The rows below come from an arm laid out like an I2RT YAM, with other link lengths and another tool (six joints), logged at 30 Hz.
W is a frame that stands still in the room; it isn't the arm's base.
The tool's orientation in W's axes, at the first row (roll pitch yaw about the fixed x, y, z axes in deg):
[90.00, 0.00, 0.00]
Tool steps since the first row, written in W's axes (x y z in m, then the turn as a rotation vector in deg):
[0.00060, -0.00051, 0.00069, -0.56, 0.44, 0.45]
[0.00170, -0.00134, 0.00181, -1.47, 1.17, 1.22]
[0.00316, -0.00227, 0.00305, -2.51, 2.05, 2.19]
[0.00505, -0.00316, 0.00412, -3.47, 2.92, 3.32]
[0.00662, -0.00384, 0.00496, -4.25, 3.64, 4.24]
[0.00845, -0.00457, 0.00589, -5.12, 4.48, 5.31]
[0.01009, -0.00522, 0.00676, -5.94, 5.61, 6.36]
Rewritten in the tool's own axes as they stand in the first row. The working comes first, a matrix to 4 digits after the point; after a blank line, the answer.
The tool's axes in the first row as the columns of a matrix, in W's axes (used below as rounded here):
[1.0000, 0.0000, 0.0000]
[0.0000, 0.0000, -1.0000]
[0.0000, 1.0000, 0.0000]

[0.00060, 0.00069, 0.00051, -0.56, 0.45, -0.44]
[0.00170, 0.00181, 0.00134, -1.47, 1.22, -1.17]
[0.00316, 0.00305, 0.00227, -2.51, 2.19, -2.05]
[0.00505, 0.00412, 0.00316, -3.47, 3.32, -2.92]
[0.00662, 0.00496, 0.00384, -4.25, 4.24, -3.64]
[0.00845, 0.00589, 0.00457, -5.12, 5.31, -4.48]
[0.01009, 0.00676, 0.00522, -5.94, 6.36, -5.61]

